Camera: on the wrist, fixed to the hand. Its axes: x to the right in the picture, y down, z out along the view.
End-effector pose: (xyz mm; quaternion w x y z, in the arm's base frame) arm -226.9 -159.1 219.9 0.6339 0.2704 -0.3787 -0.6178
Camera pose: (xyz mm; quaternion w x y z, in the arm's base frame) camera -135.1 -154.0 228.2 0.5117 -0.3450 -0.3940 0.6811
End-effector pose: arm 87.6 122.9 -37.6 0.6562 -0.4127 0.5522 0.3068
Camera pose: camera 1.4 90.6 -45.0 0.2224 -0.6814 -0.3727 -0.5893
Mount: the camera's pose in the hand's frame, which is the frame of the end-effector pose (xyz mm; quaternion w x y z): -8.4 60.3 -69.4 0.0405 -0.1443 0.0849 -0.9851
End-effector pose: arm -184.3 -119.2 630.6 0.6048 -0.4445 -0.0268 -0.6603
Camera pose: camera -174.3 -168.6 553.2 0.6878 0.0228 0.2923 0.6641
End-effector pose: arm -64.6 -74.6 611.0 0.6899 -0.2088 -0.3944 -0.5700
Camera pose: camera 13.7 -104.7 572.4 0.5302 -0.3289 0.0808 0.7773
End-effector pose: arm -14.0 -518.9 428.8 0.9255 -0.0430 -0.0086 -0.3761
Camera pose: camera 20.9 -476.0 354.9 0.3385 0.0949 -0.0901 0.9318
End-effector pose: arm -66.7 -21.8 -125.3 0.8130 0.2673 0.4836 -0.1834
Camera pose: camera -84.8 68.6 -129.4 0.1502 0.5673 -0.3784 0.7158
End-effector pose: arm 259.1 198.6 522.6 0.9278 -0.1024 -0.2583 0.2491
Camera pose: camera 265.0 241.6 441.1 0.2901 0.0953 -0.0685 -0.9498
